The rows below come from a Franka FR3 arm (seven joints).
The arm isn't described. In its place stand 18 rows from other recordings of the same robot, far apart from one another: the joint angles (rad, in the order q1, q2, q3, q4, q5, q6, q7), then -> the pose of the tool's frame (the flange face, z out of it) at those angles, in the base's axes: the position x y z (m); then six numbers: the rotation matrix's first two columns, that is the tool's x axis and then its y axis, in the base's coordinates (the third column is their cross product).
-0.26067 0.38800 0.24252 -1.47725 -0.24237 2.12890 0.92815 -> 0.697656, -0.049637, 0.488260, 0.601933, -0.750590, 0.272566, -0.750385, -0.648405, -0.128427
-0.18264 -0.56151 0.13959 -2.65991 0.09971 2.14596 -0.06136 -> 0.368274, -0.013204, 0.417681, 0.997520, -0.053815, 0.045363, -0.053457, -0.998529, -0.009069
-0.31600 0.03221 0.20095 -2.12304 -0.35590 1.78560 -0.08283 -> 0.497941, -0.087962, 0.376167, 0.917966, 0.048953, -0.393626, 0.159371, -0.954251, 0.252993
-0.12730 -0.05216 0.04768 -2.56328 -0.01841 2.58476 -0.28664 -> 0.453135, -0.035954, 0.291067, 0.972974, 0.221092, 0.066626, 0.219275, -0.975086, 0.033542
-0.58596 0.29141 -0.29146 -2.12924 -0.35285 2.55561 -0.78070 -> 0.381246, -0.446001, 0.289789, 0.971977, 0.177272, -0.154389, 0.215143, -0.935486, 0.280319
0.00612 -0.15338 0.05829 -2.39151 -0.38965 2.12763 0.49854 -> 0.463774, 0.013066, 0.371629, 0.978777, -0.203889, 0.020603, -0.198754, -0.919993, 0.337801
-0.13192 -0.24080 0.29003 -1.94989 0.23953 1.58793 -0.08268 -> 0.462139, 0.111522, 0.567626, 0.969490, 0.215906, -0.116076, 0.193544, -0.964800, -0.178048
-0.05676 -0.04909 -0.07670 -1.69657 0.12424 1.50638 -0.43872 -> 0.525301, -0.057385, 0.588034, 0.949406, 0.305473, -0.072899, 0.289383, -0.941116, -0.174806
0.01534 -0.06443 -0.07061 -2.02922 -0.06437 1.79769 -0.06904 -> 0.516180, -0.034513, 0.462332, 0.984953, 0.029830, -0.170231, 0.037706, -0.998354, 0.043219
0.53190 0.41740 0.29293 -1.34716 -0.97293 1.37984 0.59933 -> 0.536833, 0.377766, 0.512633, 0.939926, 0.293276, 0.174722, 0.050055, -0.624682, 0.779274
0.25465 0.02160 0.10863 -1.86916 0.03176 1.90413 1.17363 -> 0.531359, 0.204023, 0.498975, 0.681812, -0.731107, -0.024805, -0.731526, -0.681360, -0.024845
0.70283 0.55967 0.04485 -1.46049 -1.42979 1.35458 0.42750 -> 0.577185, 0.359543, 0.418877, 0.882618, 0.467773, -0.046616, 0.066244, -0.025588, 0.997475
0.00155 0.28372 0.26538 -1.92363 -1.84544 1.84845 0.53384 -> 0.629117, 0.081409, 0.400968, 0.794931, 0.595918, -0.113870, 0.101815, 0.053992, 0.993337
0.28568 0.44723 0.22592 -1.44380 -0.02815 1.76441 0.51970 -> 0.600552, 0.306992, 0.428472, 0.990706, -0.016583, -0.135006, -0.017225, -0.999845, -0.003587
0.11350 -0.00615 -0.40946 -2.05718 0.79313 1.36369 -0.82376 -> 0.481082, -0.055472, 0.439199, 0.930959, 0.358225, 0.070636, 0.240907, -0.457269, -0.856077
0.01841 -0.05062 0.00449 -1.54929 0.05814 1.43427 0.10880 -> 0.524083, 0.018930, 0.650483, 0.994506, -0.077810, -0.070018, -0.081430, -0.995403, -0.050425
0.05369 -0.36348 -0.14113 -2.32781 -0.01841 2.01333 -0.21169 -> 0.442647, -0.043337, 0.482369, 0.989004, 0.138496, 0.051864, 0.139812, -0.989919, -0.022652
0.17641 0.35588 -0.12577 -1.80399 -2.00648 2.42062 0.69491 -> 0.667583, 0.037101, 0.382222, 0.561483, 0.826764, -0.034610, 0.149459, -0.060188, 0.986934
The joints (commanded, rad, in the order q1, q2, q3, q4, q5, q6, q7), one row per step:
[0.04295, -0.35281, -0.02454, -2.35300, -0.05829, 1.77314, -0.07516]
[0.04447, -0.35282, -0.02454, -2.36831, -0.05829, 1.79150, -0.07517]
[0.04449, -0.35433, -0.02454, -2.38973, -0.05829, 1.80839, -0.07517]
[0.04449, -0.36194, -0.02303, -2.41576, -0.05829, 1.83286, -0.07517]
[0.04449, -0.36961, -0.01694, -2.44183, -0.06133, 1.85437, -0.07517]
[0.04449, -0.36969, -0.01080, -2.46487, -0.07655, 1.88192, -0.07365]
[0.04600, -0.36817, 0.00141, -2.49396, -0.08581, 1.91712, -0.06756]
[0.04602, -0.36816, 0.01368, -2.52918, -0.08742, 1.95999, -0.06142]
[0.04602, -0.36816, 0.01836, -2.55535, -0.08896, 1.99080, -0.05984]
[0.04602, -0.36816, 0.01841, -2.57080, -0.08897, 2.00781, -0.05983]
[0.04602, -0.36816, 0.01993, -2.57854, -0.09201, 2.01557, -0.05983]
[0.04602, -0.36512, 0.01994, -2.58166, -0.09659, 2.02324, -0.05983]
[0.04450, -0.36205, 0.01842, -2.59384, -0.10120, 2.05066, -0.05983]
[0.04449, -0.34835, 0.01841, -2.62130, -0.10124, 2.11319, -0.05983]
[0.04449, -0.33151, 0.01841, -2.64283, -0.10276, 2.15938, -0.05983]
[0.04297, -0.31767, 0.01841, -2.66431, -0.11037, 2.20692, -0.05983]
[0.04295, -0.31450, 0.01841, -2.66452, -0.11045, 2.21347, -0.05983]
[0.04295, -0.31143, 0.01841, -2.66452, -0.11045, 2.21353, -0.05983]
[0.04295, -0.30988, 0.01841, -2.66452, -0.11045, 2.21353, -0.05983]
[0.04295, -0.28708, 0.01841, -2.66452, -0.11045, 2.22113, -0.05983]
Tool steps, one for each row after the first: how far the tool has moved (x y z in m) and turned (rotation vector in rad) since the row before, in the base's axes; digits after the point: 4 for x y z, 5 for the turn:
[-0.0010, 0.0008, -0.0057, 0.00052, -0.00303, 0.00247]
[-0.0027, 0.0001, -0.0078, 0.00040, 0.00305, 0.00094]
[-0.0036, 0.0008, -0.0069, 0.00042, -0.00602, 0.00270]
[-0.0041, 0.0024, -0.0070, -0.00402, -0.00323, 0.00829]
[-0.0021, 0.0015, -0.0082, -0.01471, -0.00516, 0.01334]
[-0.0029, 0.0050, -0.0110, -0.01194, -0.00546, 0.01415]
[-0.0041, 0.0049, -0.0125, -0.00457, -0.00820, 0.00948]
[-0.0034, 0.0018, -0.0092, -0.00144, -0.00471, 0.00596]
[-0.0023, 0.0000, -0.0055, 0.00095, -0.00143, 0.00128]
[-0.0013, 0.0004, -0.0028, -0.00257, -0.00013, 0.00379]
[0.0002, -0.0002, -0.0020, -0.00308, -0.00165, 0.00336]
[0.0000, -0.0011, -0.0045, -0.00066, -0.01208, 0.00211]
[-0.0004, 0.0007, -0.0125, 0.00548, -0.02072, 0.00513]
[-0.0010, 0.0005, -0.0122, 0.00272, -0.00740, 0.00468]
[-0.0012, -0.0003, -0.0107, -0.00107, -0.01199, 0.00753]
[0.0007, 0.0001, -0.0008, 0.00069, -0.00309, 0.00059]
[0.0000, 0.0000, -0.0012, -0.00012, 0.00301, 0.00001]
[0.0000, 0.0000, -0.0006, -0.00007, 0.00155, 0.00000]
[0.0007, 0.0002, -0.0082, 0.00008, 0.01528, 0.00063]

